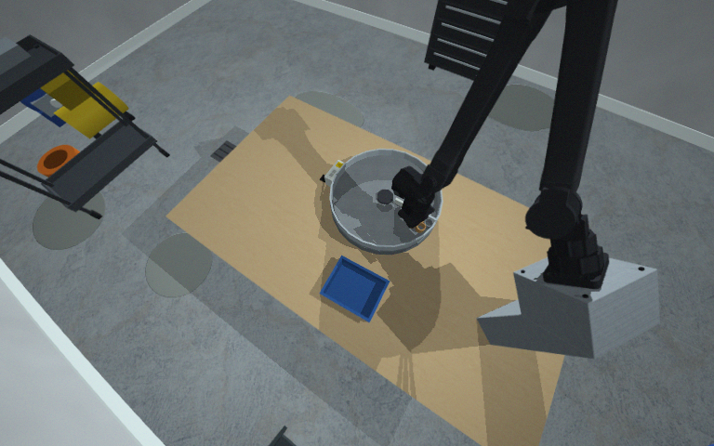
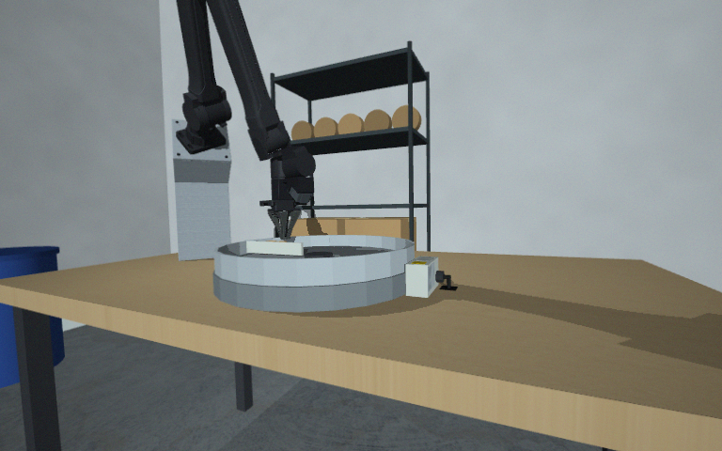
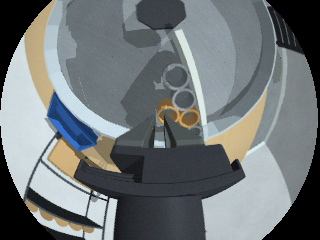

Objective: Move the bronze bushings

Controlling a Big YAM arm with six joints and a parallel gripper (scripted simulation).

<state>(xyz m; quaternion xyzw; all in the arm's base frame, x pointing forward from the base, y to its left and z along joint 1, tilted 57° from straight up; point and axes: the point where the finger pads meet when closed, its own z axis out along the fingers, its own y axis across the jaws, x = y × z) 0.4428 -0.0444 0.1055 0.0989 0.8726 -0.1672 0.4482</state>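
Right now the blue crate is 8 cm ahead of my hand, 28 cm to the left of it and 7 cm below it. Also, from my hand: grey turntable (13 cm ahead, 7 cm to the right, 4 cm below).
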